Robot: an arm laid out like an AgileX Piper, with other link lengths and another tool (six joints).
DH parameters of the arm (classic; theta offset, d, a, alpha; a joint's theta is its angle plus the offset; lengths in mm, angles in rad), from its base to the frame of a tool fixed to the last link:
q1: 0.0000 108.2 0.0 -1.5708
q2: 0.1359 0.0 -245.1 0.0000
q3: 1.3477 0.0 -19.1 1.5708
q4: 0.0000 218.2 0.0 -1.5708
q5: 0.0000 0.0 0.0 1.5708
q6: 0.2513 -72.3 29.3 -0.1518
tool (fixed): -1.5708 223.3 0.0 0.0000
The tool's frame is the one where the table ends.
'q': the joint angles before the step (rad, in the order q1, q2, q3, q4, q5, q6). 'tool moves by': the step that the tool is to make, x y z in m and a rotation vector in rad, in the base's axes. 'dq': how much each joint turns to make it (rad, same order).
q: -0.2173 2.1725 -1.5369 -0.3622 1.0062 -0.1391
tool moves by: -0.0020 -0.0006 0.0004 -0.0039 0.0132 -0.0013
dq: -0.0001 0.0001 -0.0002 -0.0050 0.0129 -0.0001
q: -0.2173 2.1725 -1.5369 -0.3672 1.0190 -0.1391
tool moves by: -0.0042 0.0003 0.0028 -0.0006 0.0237 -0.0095
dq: -0.0001 -0.0058 0.0003 0.0000 0.0306 0.0000
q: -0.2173 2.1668 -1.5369 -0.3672 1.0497 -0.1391
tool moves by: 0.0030 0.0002 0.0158 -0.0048 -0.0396 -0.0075
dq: 0.0001 -0.0416 -0.0101 0.0070 0.0129 0.0002
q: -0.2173 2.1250 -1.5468 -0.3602 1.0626 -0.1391
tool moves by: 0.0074 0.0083 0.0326 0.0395 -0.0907 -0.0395
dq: 0.0001 -0.0764 -0.0372 0.0693 0.0353 0.0002
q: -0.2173 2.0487 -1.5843 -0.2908 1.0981 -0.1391
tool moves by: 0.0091 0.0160 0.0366 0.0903 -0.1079 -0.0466
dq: 0.0002 -0.0697 -0.0590 0.1203 0.0438 0.0002
